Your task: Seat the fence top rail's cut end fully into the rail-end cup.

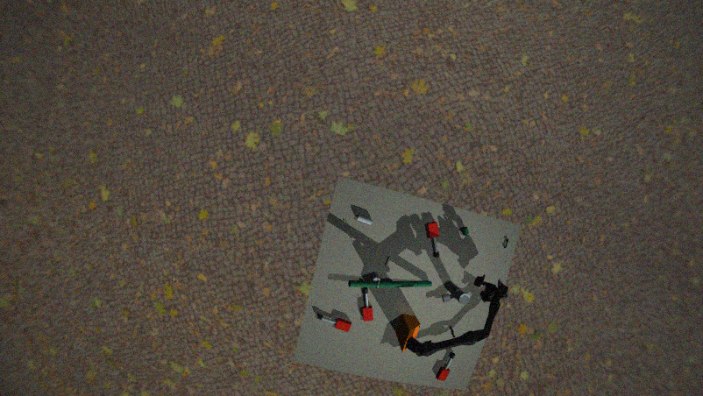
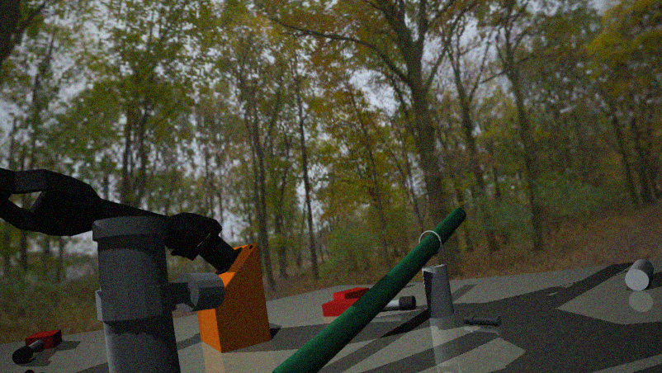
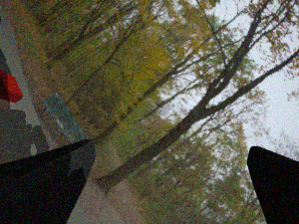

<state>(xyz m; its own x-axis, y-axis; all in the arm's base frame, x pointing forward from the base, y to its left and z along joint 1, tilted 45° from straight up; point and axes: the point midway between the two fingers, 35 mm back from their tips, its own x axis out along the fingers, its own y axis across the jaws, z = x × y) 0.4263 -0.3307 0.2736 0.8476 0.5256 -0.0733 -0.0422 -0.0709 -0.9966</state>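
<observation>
My gripper tip is now 190 mm to the right of the brace band with rail-end cup, 150 mm past it and 60 mm above it. Round my gripper tip: small grey post 650 mm to the left, 120 mm behind, 90 mm below; then small green piece 220 mm ahead, 170 mm below, 110 mm to the left.
</observation>
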